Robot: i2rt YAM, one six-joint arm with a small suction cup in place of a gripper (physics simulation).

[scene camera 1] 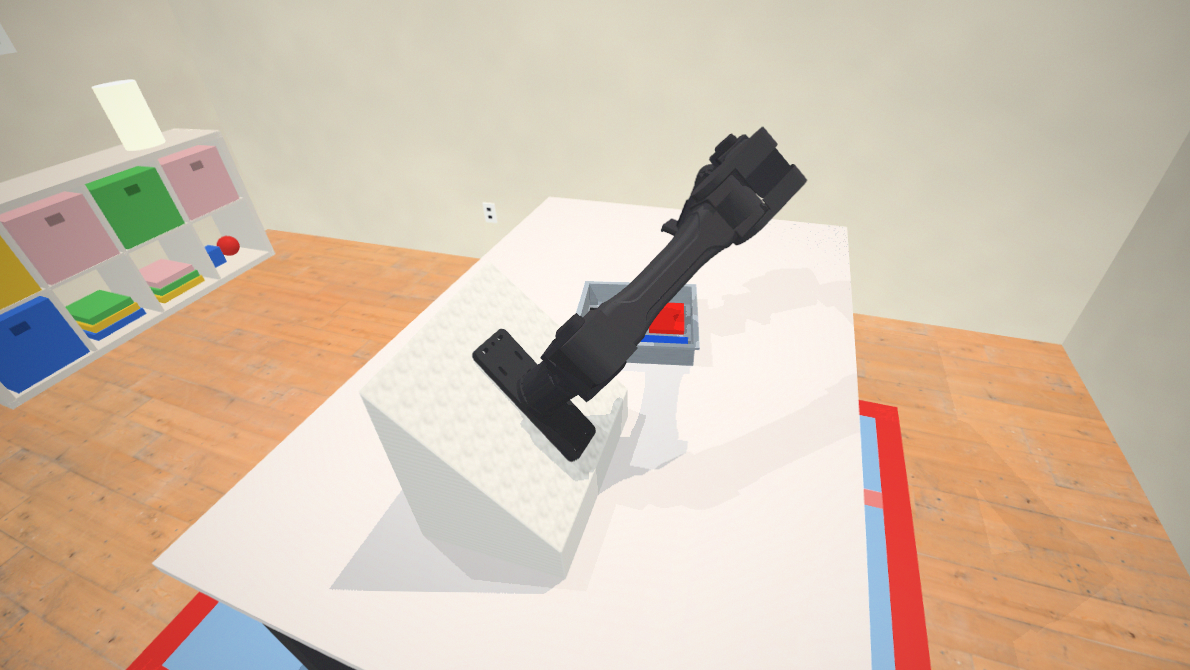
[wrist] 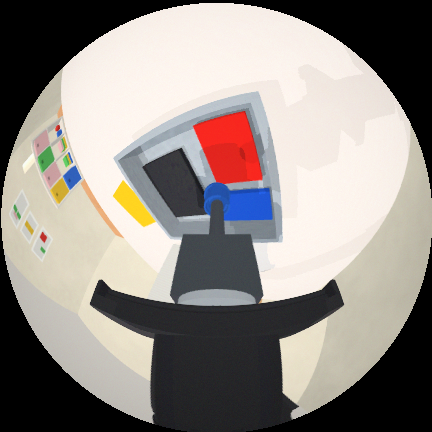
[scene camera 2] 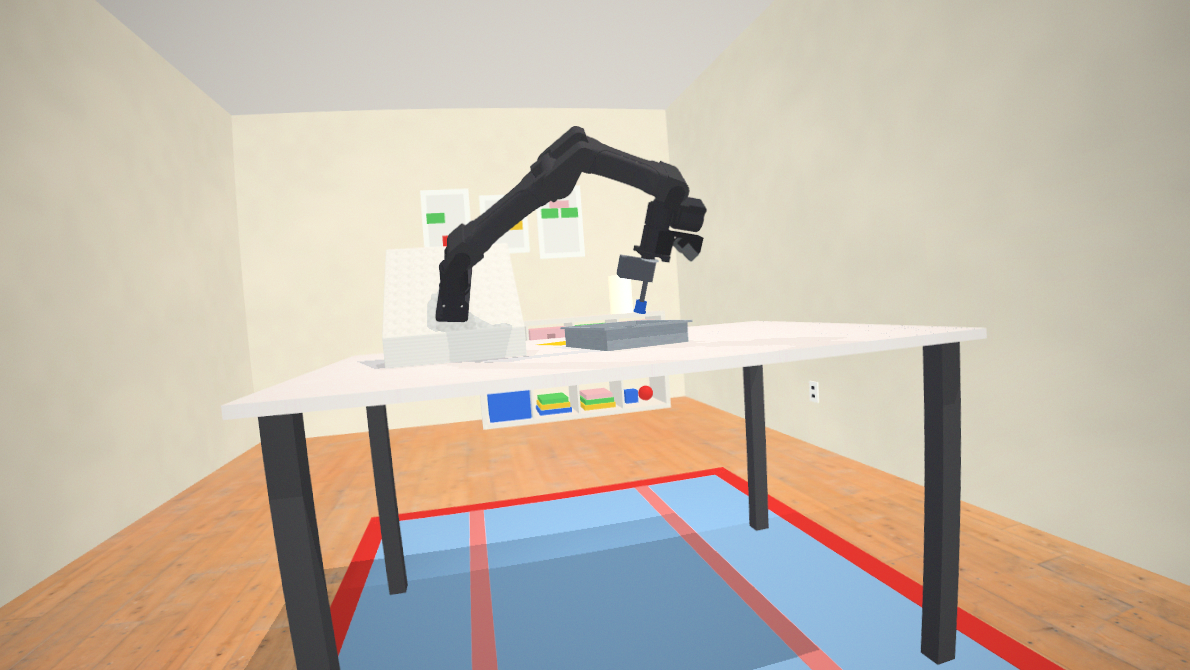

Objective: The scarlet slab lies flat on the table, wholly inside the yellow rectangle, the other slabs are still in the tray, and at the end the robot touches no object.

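Places are measured from the arm's base along level axes (x left, y back, z up), in metres.
Where they show: hand at its tool point: (wrist: 216, 193) (scene camera 2: 639, 312); arm's base at its link origin: (scene camera 1: 534, 395) (scene camera 2: 454, 291).
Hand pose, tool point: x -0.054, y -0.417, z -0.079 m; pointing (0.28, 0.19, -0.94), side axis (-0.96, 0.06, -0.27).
Note:
Things, the pixels of their top centre, and the offset from my tool point. "spot": a spot on its surface instead. Level surfaces: height alone.
- scarlet slab at its top centre: (wrist: 228, 151) (scene camera 1: 667, 315) dx -0.001, dy -0.027, dz -0.063 m
- grey tray at its top centre: (wrist: 191, 195) (scene camera 1: 636, 311) (scene camera 2: 623, 323) dx +0.047, dy +0.030, dz -0.026 m
- blue slab at its top centre: (wrist: 243, 207) (scene camera 1: 664, 345) dx -0.026, dy +0.073, dz -0.062 m
- black slab at its top centre: (wrist: 175, 189) dx +0.100, dy +0.052, dz -0.062 m
- yellow rectangle at a spot on its surface: (scene camera 2: 551, 343) spot: dx +0.268, dy +0.187, dz -0.074 m
- white table at its surface level: dz -0.076 m
The scarlet slab (scene camera 1: 672, 319) (wrist: 227, 135) lies flat in the grey tray (scene camera 1: 666, 356) (scene camera 2: 641, 336) (wrist: 277, 230). The blue slab (scene camera 1: 674, 339) (wrist: 254, 206) is beside it, and a black slab (wrist: 172, 180) lies at the other side of the tray in the wrist view. The yellow rectangle (scene camera 2: 551, 343) (wrist: 133, 204) is on the table just outside the tray; its far part is cut from sight by the tray in scene camera 2. My suction cup (scene camera 2: 640, 307) (wrist: 216, 196) is open, holds nothing and hangs a little above the tray. The arm hides it in scene camera 1.
The arm stands on a white sloped studded block (scene camera 1: 449, 399) (scene camera 2: 416, 347) on the white table (scene camera 1: 749, 565) (scene camera 2: 799, 342). The tray's walls stand up around the slabs. A shelf unit with bins and a lamp (scene camera 1: 129, 116) is away from the table.

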